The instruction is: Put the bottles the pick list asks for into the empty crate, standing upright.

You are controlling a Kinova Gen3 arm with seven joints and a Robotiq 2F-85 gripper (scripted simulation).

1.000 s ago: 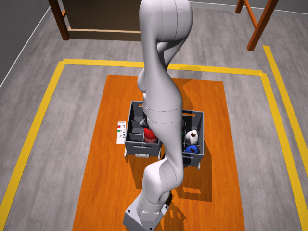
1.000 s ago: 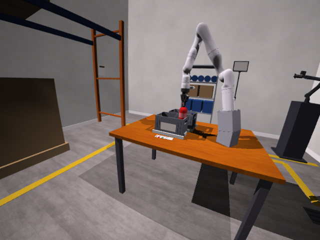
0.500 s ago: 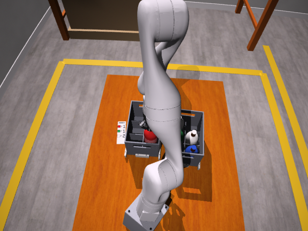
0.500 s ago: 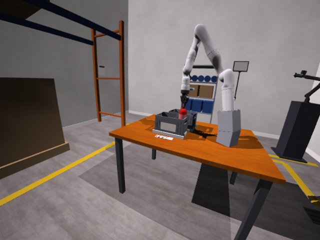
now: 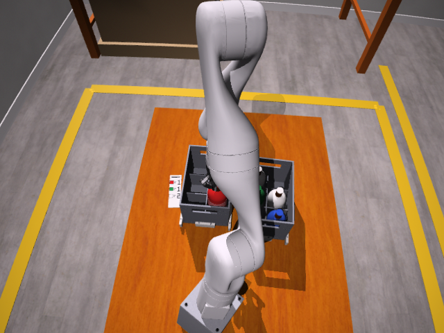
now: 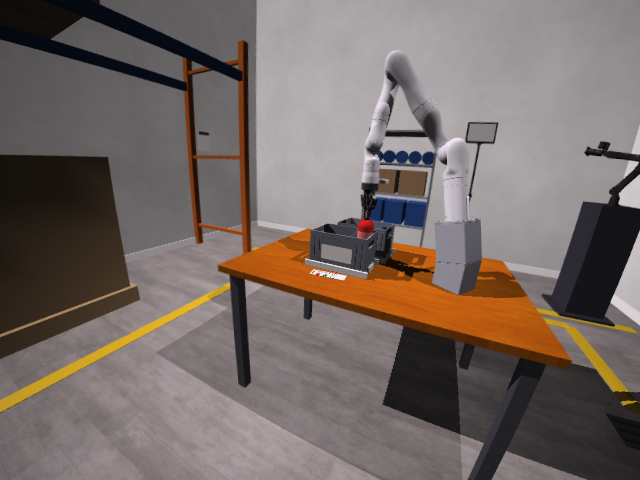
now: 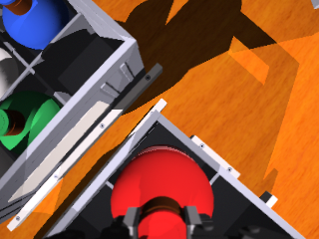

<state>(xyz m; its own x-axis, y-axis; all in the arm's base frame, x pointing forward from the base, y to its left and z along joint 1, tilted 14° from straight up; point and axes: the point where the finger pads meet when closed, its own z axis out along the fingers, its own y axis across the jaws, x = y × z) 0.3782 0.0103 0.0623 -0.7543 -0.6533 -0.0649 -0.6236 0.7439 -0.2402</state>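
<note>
The red bottle lies 7 cm below my hand. The rest, counted from my hand: pick list (10 cm ahead, 19 cm to the left, 26 cm below); blue bottle (5 cm behind, 23 cm to the right, 18 cm below); green bottle (5 cm ahead, 15 cm to the right, 18 cm below).
</note>
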